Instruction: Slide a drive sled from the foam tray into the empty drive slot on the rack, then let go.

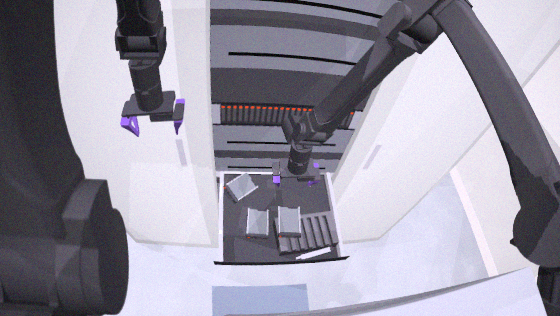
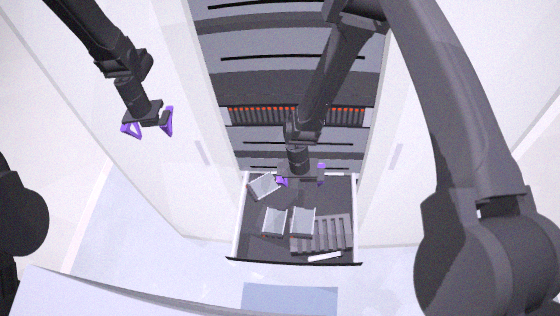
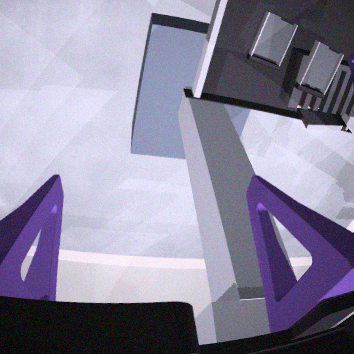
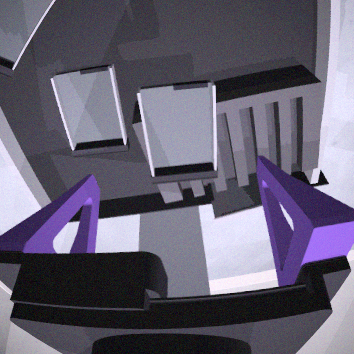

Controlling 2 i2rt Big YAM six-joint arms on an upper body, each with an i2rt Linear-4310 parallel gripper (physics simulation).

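Note:
The right gripper is open and empty above the drawer. A drive sled lies flat across the left part of the slotted foam tray. A second sled lies flat left of the tray, and a third lies askew at the drawer's back left. The left gripper is open, empty and high at the left. The rack's drive row is partly hidden by the right arm; no empty slot shows.
A white-edged piece lies by the drawer's front edge. White door panels stand on both sides of the rack. A blue-grey patch lies in front of the drawer.

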